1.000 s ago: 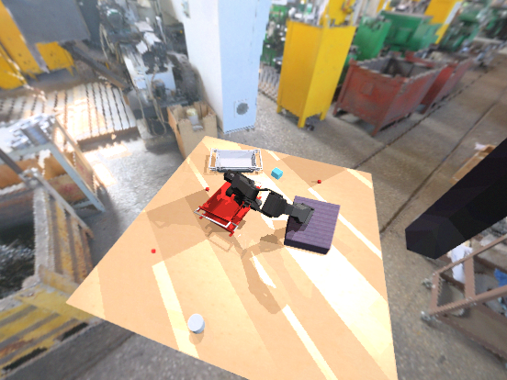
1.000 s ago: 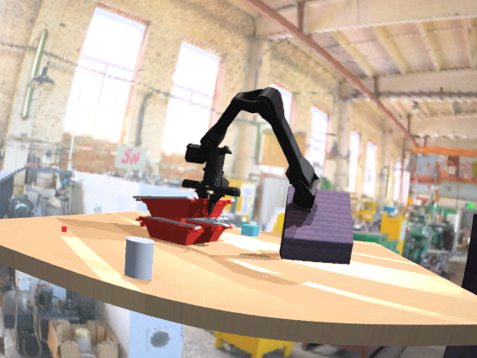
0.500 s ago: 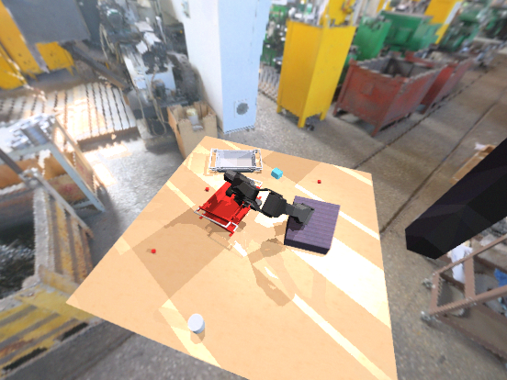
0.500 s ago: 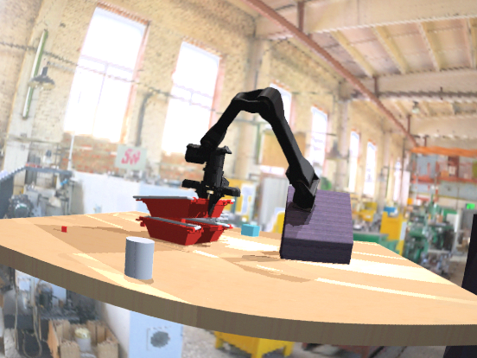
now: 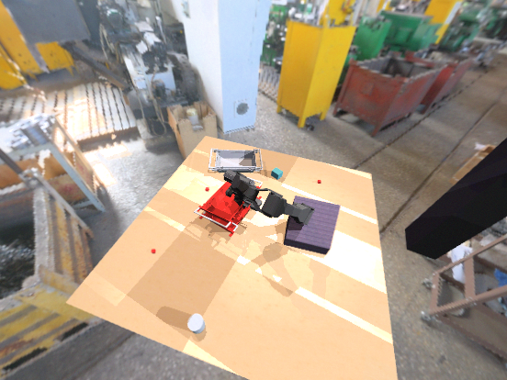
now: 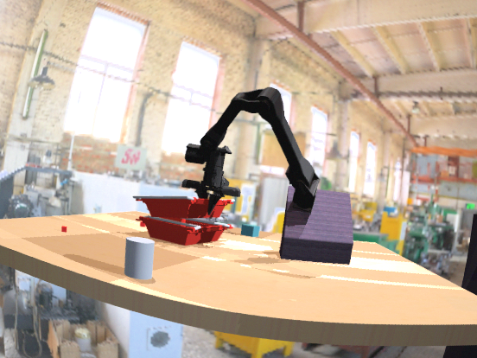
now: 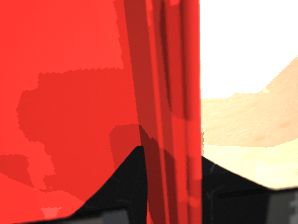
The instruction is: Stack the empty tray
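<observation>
Now: the red tray 80 mm ahead of my gripper tip, 20 mm above it and 10 mm to the right of it. Also, from my gripper tip: cyan block: 410 mm to the right, 70 mm below, 60 mm behind; grey cylinder: 540 mm to the left, 60 mm below, 60 mm behind.
</observation>
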